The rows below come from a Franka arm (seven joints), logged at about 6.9 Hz.
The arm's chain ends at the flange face. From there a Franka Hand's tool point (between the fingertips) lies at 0.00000 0.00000 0.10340 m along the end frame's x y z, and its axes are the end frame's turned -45 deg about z.
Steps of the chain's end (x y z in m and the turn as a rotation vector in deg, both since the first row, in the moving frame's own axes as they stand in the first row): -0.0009, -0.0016, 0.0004, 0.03, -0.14, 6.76; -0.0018, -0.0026, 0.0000, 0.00, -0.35, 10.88; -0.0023, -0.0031, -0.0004, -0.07, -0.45, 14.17; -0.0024, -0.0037, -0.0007, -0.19, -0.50, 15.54; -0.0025, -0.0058, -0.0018, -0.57, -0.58, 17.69; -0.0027, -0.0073, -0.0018, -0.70, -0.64, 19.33; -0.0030, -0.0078, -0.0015, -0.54, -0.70, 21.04
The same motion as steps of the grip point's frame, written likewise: 0.0004, -0.0020, 0.0004, 0.12, -0.08, 6.76; 0.0002, -0.0036, 0.0000, 0.25, -0.25, 10.88; 0.0000, -0.0044, -0.0004, 0.27, -0.37, 14.17; 0.0001, -0.0048, -0.0007, 0.22, -0.49, 15.54; 0.0009, -0.0061, -0.0018, 0.01, -0.81, 17.69; 0.0016, -0.0073, -0.0018, -0.04, -0.95, 19.33; 0.0019, -0.0081, -0.0015, 0.11, -0.88, 21.04
